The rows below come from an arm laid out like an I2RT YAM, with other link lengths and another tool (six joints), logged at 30 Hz.
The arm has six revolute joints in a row. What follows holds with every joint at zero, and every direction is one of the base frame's. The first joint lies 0.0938 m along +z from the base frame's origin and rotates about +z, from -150 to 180 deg. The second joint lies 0.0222 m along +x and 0.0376 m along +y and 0.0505 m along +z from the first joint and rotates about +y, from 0 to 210 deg. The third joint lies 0.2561 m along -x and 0.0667 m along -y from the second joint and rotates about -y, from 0 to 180 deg. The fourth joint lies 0.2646 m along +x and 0.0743 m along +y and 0.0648 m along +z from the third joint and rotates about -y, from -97 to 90 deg. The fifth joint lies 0.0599 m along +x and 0.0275 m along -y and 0.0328 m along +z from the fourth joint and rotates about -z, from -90 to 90 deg. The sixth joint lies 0.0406 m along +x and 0.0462 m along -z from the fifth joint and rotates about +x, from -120 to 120 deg. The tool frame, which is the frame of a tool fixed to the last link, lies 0.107 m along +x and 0.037 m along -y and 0.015 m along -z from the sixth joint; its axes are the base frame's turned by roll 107.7, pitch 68.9 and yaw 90 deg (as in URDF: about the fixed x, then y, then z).
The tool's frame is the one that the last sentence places.
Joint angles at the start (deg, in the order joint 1, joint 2, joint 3, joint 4, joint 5, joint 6): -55.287 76.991 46.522 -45.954 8.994 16.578
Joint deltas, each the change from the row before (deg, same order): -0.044 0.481 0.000 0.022 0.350 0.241; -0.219 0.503 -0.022 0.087 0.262 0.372; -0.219 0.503 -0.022 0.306 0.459 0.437; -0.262 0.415 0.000 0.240 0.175 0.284; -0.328 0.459 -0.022 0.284 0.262 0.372; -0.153 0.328 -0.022 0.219 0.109 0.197; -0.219 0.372 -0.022 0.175 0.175 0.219; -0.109 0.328 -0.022 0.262 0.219 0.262; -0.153 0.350 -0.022 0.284 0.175 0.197; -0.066 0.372 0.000 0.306 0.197 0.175; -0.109 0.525 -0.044 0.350 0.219 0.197; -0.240 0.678 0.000 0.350 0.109 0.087; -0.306 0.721 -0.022 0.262 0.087 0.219; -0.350 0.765 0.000 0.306 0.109 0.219
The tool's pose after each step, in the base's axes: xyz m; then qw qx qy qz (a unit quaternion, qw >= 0). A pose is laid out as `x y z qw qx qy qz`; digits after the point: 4 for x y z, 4 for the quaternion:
0.1033 -0.2142 0.1098 0.0126 -0.7329 -0.6503 0.1996
0.1019 -0.2146 0.1080 0.0171 -0.7358 -0.6465 0.2006
0.1004 -0.2158 0.1064 0.0200 -0.7393 -0.6416 0.2034
0.0994 -0.2167 0.1050 0.0222 -0.7422 -0.6379 0.2041
0.0980 -0.2179 0.1034 0.0248 -0.7460 -0.6331 0.2053
0.0974 -0.2185 0.1022 0.0263 -0.7478 -0.6307 0.2057
0.0963 -0.2191 0.1008 0.0288 -0.7499 -0.6278 0.2065
0.0958 -0.2198 0.0997 0.0300 -0.7519 -0.6250 0.2077
0.0952 -0.2207 0.0984 0.0312 -0.7537 -0.6224 0.2087
0.0950 -0.2215 0.0972 0.0322 -0.7549 -0.6205 0.2100
0.0944 -0.2223 0.0952 0.0345 -0.7563 -0.6182 0.2112
0.0936 -0.2233 0.0927 0.0378 -0.7576 -0.6163 0.2115
0.0923 -0.2239 0.0899 0.0426 -0.7599 -0.6133 0.2113
0.0909 -0.2247 0.0871 0.0472 -0.7623 -0.6099 0.2113

